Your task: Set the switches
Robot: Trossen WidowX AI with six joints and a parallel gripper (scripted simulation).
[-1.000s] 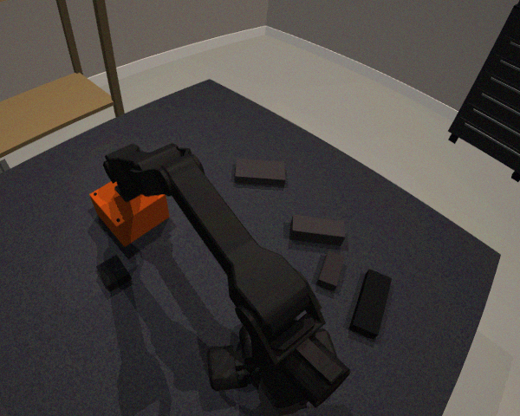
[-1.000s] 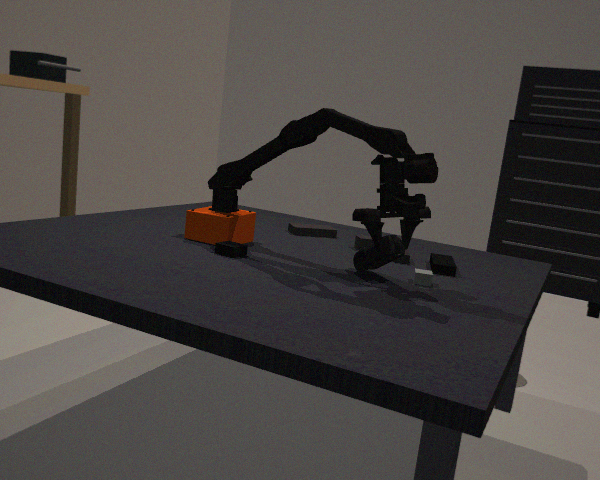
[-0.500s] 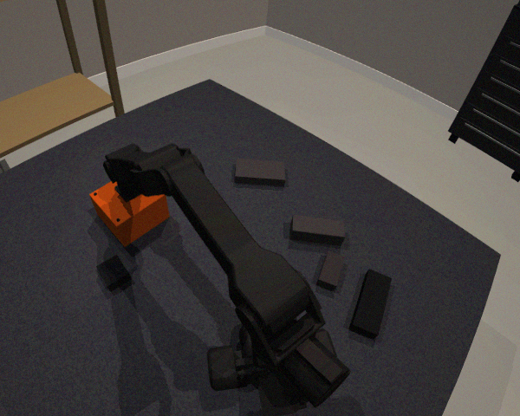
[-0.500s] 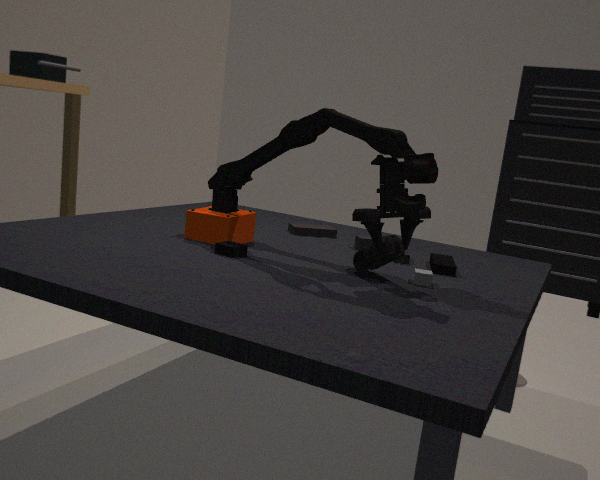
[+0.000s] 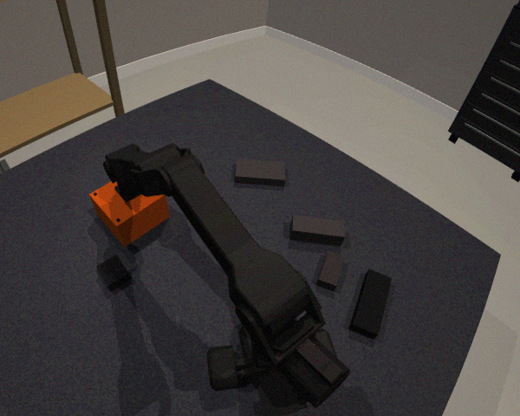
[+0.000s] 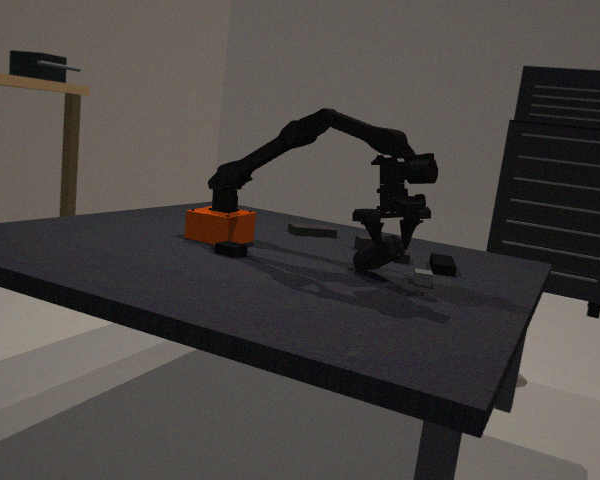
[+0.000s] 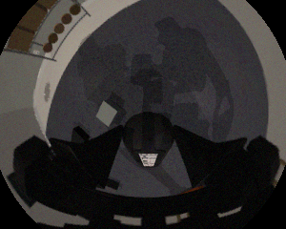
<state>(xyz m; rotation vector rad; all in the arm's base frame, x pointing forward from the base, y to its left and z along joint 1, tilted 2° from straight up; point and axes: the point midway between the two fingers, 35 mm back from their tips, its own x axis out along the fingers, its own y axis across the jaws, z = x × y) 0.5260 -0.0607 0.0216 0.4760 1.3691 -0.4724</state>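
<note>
My gripper tip is now 80 mm to the right of the light grey cube, 60 mm short of it and 60 mm above it. Round my gripper tip: long black block (300 mm to the left, 70 mm below, 50 mm ahead); then black cube (400 mm behind, 80 mm to the right, 70 mm below).
</note>
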